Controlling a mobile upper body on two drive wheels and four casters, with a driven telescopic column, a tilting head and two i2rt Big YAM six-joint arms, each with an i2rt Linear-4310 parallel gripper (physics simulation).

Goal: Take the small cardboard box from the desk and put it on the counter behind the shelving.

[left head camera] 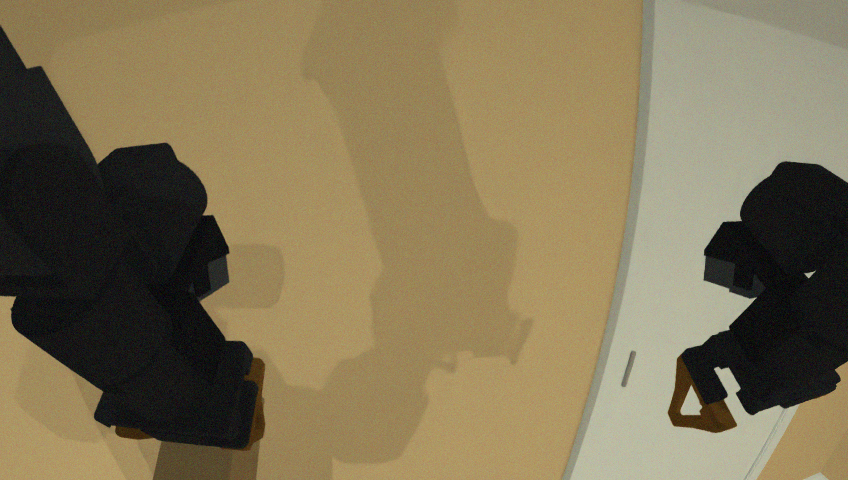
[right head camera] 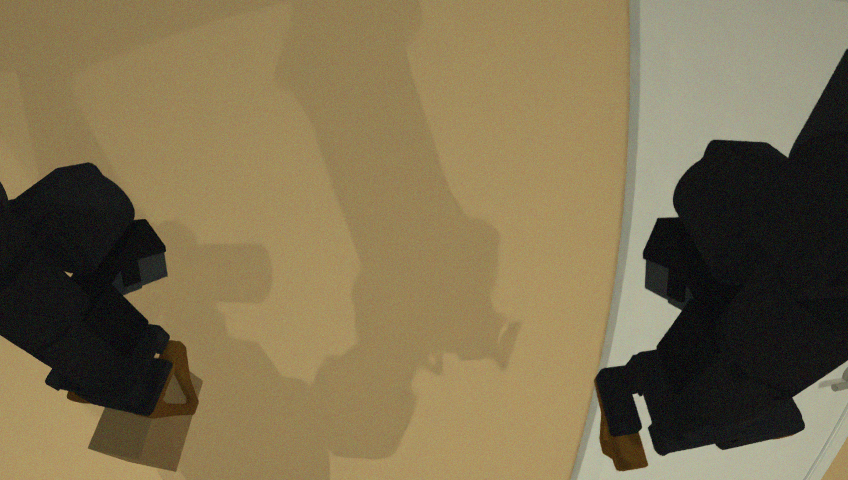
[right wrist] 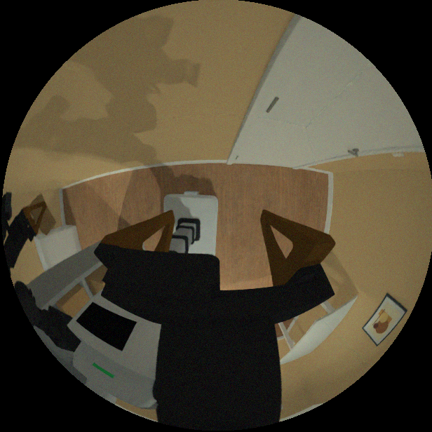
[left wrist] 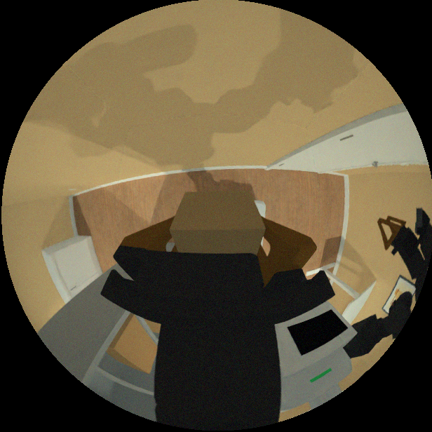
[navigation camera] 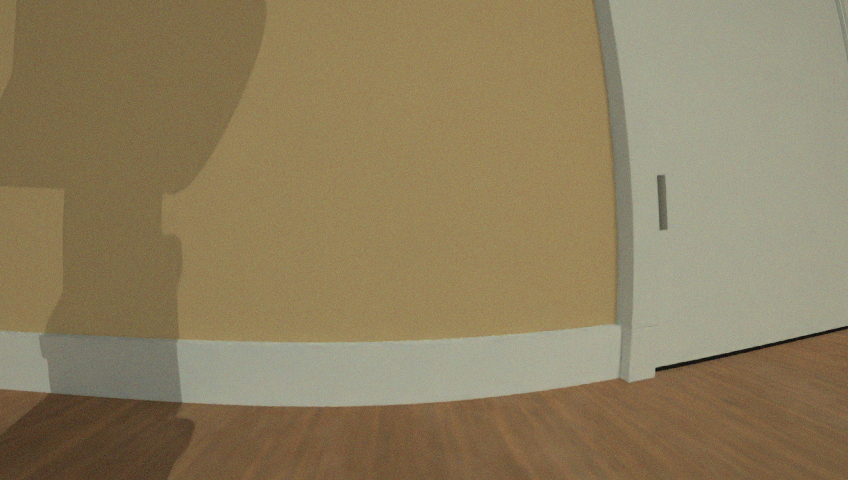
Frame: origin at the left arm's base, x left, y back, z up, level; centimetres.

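Where they show: left gripper, between the fingertips: (left head camera: 229, 428) (right head camera: 171, 403); right gripper, between the fingertips: (left head camera: 709, 408) (right head camera: 655, 436).
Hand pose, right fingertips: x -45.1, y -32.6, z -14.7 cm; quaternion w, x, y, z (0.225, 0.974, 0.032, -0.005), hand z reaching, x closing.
After its pixels a point has its place.
The small cardboard box (left head camera: 205, 463) @(x -1.5, y -27.4, z -11.8 cm) (right head camera: 139, 440) @(x -3.0, y -26.8, z -12.2 cm) (left wrist: 217, 210) is held between the fingers of my left gripper (left head camera: 196, 441) (right head camera: 127, 410) (left wrist: 217, 214), which is shut on it. The box is up in the air. My right gripper (right wrist: 217, 214) (left wrist: 382, 218) is open and empty, off to the right. A white cabinet (left wrist: 72, 262) (right wrist: 59, 245), which looks like the counter, stands at the left of both wrist views. Grey shelving (left wrist: 80, 310) (right wrist: 60, 275) shows below it at the lower left. The counter and shelving do not show in the head views.
A tan wall (left head camera: 535, 178) @(x -36.7, y -69.4, z 1.0 cm) (navigation camera: 416, 178) @(x -22.6, y -68.4, z -109.1 cm) and a white door (left head camera: 714, 118) @(x -73.0, y -70.1, z 13.8 cm) (navigation camera: 743, 148) @(x -87.7, y -71.2, z -100.0 cm) stand close ahead. A cardboard box (left wrist: 132, 345) sits in the shelving. A white table-like panel (right wrist: 320, 332) is at the lower right. My white base (right wrist: 205, 205) is below, over wooden floor.
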